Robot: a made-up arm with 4 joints.
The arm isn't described. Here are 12 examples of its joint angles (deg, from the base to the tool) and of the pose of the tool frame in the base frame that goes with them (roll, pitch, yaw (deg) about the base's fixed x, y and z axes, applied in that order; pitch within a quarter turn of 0, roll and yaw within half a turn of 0; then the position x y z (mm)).
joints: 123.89 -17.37 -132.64 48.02
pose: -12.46 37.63 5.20 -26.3 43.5 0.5
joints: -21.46 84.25 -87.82 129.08
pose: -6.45 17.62 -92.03 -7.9 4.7 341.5
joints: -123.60 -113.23 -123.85 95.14
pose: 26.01 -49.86 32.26 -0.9 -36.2 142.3
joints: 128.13 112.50 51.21 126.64
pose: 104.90 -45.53 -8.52 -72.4 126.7 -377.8
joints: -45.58 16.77 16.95 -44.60
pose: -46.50 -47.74 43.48 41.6 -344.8 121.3
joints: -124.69 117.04 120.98 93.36
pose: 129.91 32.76 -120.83 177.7 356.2 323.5
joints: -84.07 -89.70 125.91 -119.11
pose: 117.31 -48.92 141.60 167.5 -199.3 73.4
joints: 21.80 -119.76 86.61 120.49
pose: -138.35 -48.76 71.64 -70.8 -363.2 -213.8
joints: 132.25 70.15 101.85 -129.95
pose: -22.20 6.51 94.04 168.9 -150.7 -93.3
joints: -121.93 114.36 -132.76 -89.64
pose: 41.10 50.74 -13.32 -204.1 192.5 439.8
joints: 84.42 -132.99 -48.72 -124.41
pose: 115.65 -38.40 1.34 -137.4 59.8 -406.2
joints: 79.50 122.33 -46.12 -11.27
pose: 51.47 -16.04 -131.67 146.6 69.7 -309.2
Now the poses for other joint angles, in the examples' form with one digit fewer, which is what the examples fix.
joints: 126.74 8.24 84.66 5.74
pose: -149.0 0.0 -9.6 -88 214 -70
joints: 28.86 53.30 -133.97 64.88
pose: -48.5 -18.2 -105.3 98 -27 2
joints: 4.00 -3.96 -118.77 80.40
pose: -98.6 -23.6 -77.4 99 -29 68
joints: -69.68 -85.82 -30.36 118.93
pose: -95.9 -34.3 162.6 306 -237 236
